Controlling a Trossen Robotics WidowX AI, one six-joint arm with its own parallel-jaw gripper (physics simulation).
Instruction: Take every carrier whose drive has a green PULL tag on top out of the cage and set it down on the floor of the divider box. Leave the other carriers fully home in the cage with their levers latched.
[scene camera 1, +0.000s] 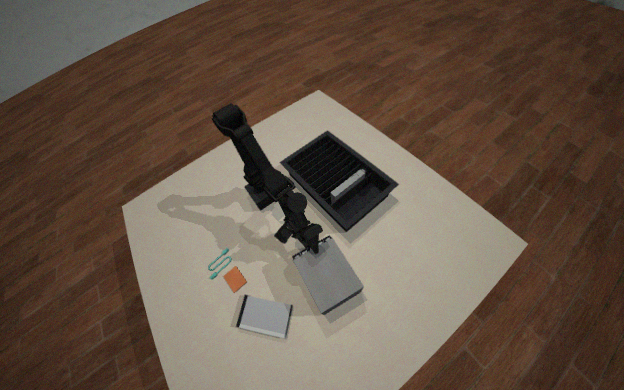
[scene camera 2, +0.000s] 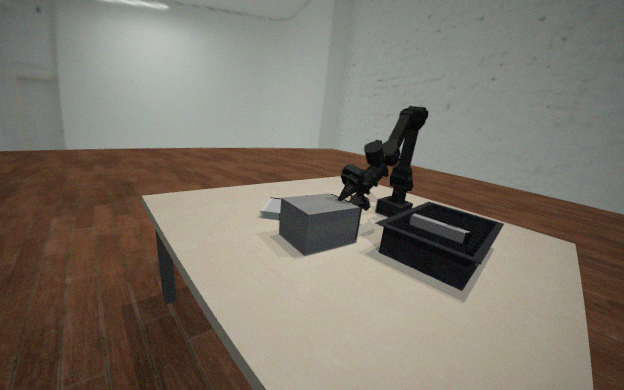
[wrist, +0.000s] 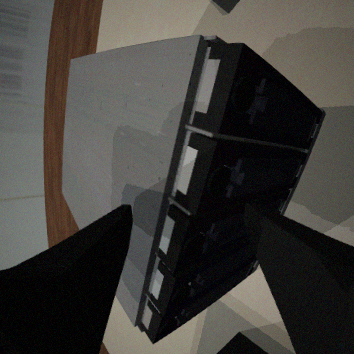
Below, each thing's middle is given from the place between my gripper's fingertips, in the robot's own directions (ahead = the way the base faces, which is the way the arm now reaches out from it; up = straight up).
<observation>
Right now my hand is 60 mm short of the grey flat case (scene camera 1: 264, 316), 260 mm to the left of it and 80 mm above it. From my hand the other things lie so: black divider box (scene camera 2: 451, 262) 220 mm behind, 260 mm to the left, 70 mm below.
</observation>
